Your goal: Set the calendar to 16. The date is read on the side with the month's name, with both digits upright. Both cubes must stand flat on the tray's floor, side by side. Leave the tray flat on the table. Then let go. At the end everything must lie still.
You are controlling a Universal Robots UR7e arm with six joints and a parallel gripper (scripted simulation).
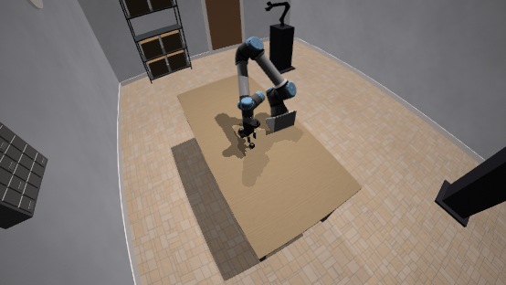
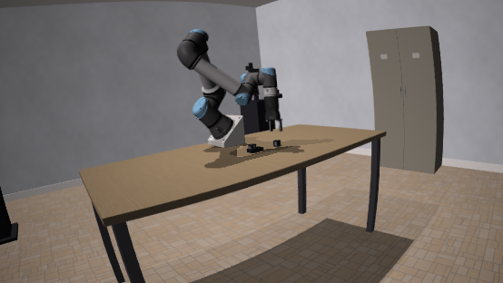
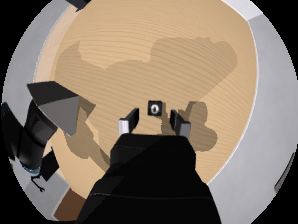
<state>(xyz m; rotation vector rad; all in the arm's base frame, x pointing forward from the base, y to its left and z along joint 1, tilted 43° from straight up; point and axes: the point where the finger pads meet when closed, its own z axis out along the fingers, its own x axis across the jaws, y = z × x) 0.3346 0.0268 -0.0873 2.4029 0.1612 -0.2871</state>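
Right now the black date cube is 80 mm below my hand. Also, from my hand: dark calendar tray (10 mm behind, 150 mm to the right, 90 mm below).
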